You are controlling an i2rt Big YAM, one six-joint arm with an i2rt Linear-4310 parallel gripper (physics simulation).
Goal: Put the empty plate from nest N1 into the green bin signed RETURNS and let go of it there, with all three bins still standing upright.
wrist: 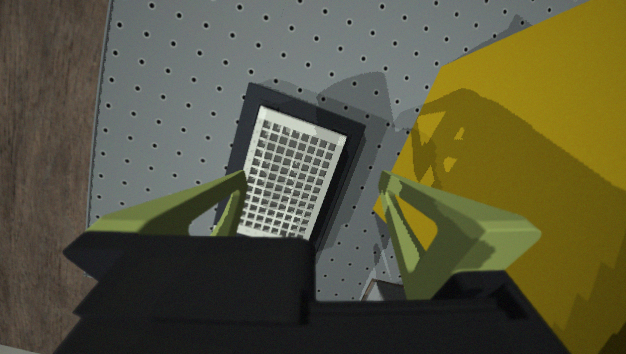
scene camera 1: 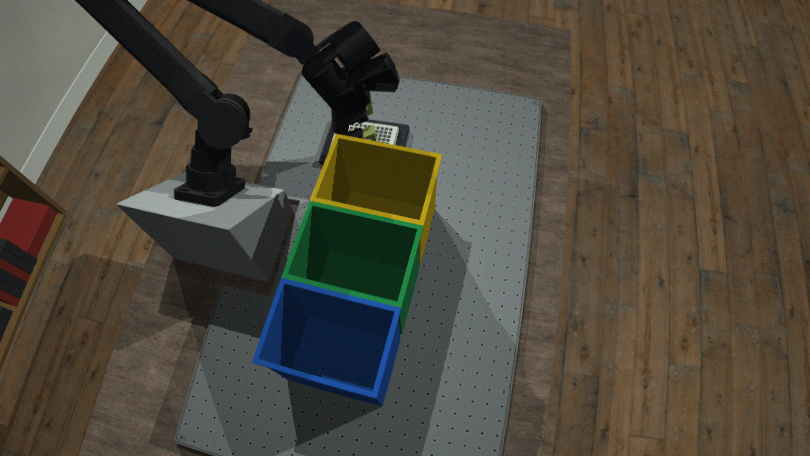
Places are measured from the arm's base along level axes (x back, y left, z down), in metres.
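Pixels of known places: gripper, fingertip midpoint: [wrist: 313, 177] [scene camera 1: 372, 132]; arm's base, origin of the base link: [scene camera 1: 210, 192].
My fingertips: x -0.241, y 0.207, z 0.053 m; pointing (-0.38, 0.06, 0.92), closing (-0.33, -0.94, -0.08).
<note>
For each thing: its top centre in the pictures, then the offset to it from my fingertips. "pt": a spot on its surface instead. Level surfaces: height alone.
- white gridded plate, middle of its top: [wrist: 284, 185] [scene camera 1: 363, 138] dx +0.026, dy +0.016, dz +0.048 m
- dark nest, surface spot: [wrist: 239, 137] pt dx -0.003, dy +0.072, dz +0.062 m
- green bin, middle of its top: [scene camera 1: 352, 251] dx -0.046, dy -0.286, dz -0.106 m
- yellow bin, middle of its top: [scene camera 1: 376, 176] dx -0.053, dy -0.156, dz -0.106 m
- blue bin, middle of its top: [scene camera 1: 326, 335] dx -0.039, dy -0.416, dz -0.106 m
- perforated board, its level: dz +0.074 m
The white gridded plate [scene camera 1: 386, 133] [wrist: 286, 175] sits in a dark nest [scene camera 1: 403, 136] [wrist: 239, 137] on the perforated board; no nest label is readable. My gripper [scene camera 1: 370, 120] [wrist: 313, 177] is open and empty, above the plate. In the wrist view the left fingertip overlaps the plate's left edge, and the right fingertip is beyond the nest's right side. The plate's lower end is hidden by the gripper body. The green bin [scene camera 1: 368, 243] stands upright between the yellow bin [scene camera 1: 385, 169] [wrist: 550, 75] and the blue bin [scene camera 1: 340, 339], both upright. No RETURNS sign is readable.
The yellow bin's wall rises close to the nest and the right finger. The three bins stand in a row on the perforated board [scene camera 1: 487, 169] [wrist: 165, 110]. The arm's grey pedestal [scene camera 1: 226, 226] is left of the bins. A shelf unit [scene camera 1: 42, 257] stands at the far left.
</note>
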